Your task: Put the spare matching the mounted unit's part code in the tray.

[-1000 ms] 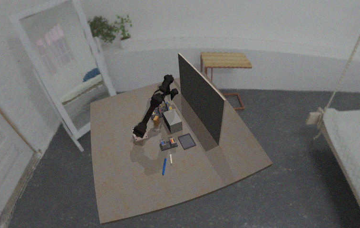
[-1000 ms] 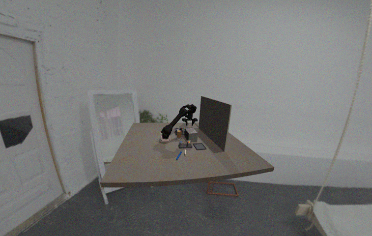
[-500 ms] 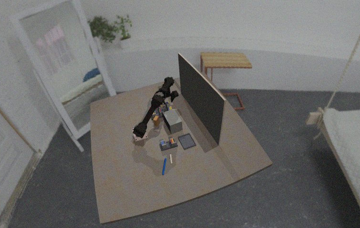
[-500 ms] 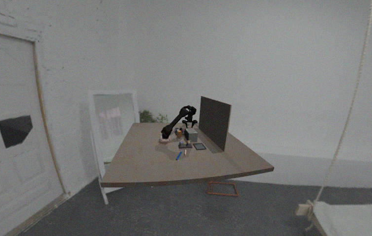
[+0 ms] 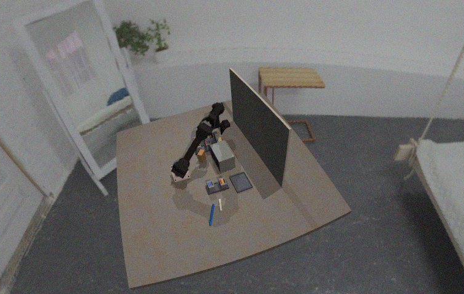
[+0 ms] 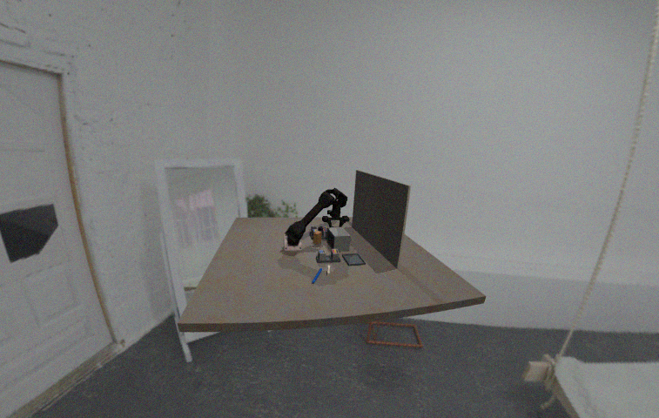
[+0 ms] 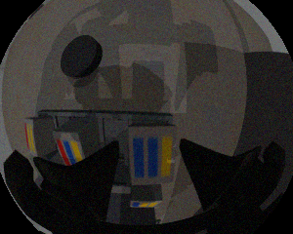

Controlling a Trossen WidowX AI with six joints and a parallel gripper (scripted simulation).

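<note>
Now: the spare 20 mm above my gripper tip. Also, from my gripper tip: grey mounted unit 20 mm behind, 210 mm to the right, 20 mm above; then brown block 150 mm behind, 150 mm to the right, 10 mm above; then dark round thing 80 mm behind, 90 mm to the left, 20 mm below.
</note>
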